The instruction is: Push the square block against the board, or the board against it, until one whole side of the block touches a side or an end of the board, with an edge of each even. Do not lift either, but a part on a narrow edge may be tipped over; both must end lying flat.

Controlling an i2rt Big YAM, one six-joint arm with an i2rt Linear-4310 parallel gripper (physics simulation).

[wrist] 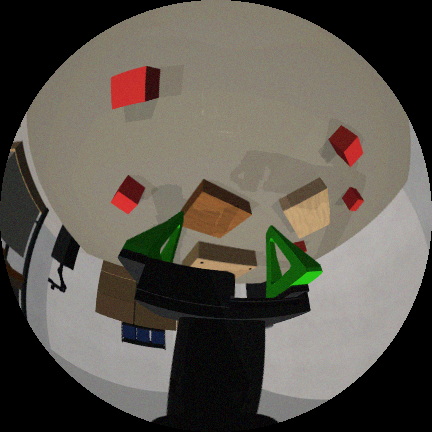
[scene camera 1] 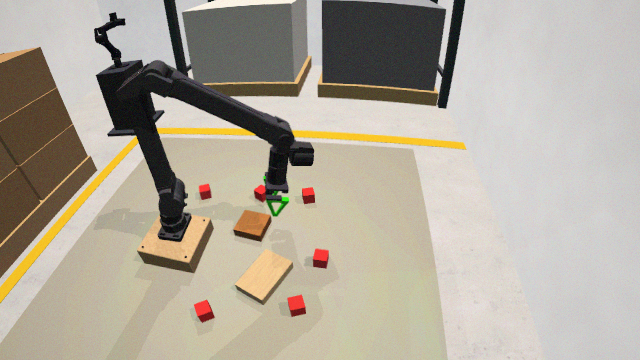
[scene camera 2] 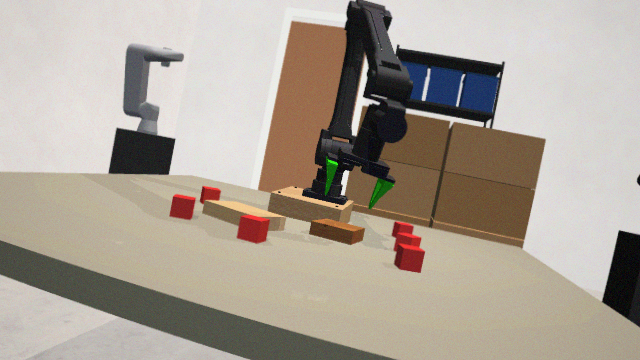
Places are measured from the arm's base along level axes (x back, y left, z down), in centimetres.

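Where they show: gripper, fingertip midpoint: [wrist: 226,222] [scene camera 1: 273,207] [scene camera 2: 347,201]; arm's base, link origin: [scene camera 1: 175,227] [scene camera 2: 324,198].
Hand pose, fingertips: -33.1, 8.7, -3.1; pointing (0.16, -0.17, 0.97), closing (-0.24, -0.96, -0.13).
Each offset is from my fingertips to the centre of the thing, as dx, dy, dz.
The square block @(+7.9, -1.4, +7.6) [scene camera 1: 253,224] [scene camera 2: 336,231] [wrist: 216,212] is darker orange-brown wood and lies flat. The board @(+0.6, -21.5, +7.6) [scene camera 1: 265,276] [scene camera 2: 242,215] [wrist: 310,212] is pale, longer wood and lies flat, apart from the block with a gap between them, turned at a different angle. My gripper [scene camera 1: 271,202] [scene camera 2: 349,201] [wrist: 226,222] is open and empty, its green fingers wide apart and pointing down. It hangs above the table near the block, touching neither part. In scene camera 1 its far finger is mostly hidden.
The arm's wooden base [scene camera 1: 167,257] [scene camera 2: 300,206] [wrist: 225,251] stands beside the block. Red cubes @(+7.4, +14.4, +7.1) [scene camera 1: 260,193] @(-10.0, +13.9, +7.1) [scene camera 1: 308,195] @(+30.4, +14.2, +7.1) [scene camera 1: 205,191] stand beyond the block. Other red cubes @(-15.6, -14.5, +7.1) [scene camera 1: 321,258] @(-9.7, -31.1, +7.1) [scene camera 1: 296,305] @(+15.7, -35.5, +7.1) [scene camera 1: 204,311] stand around the board.
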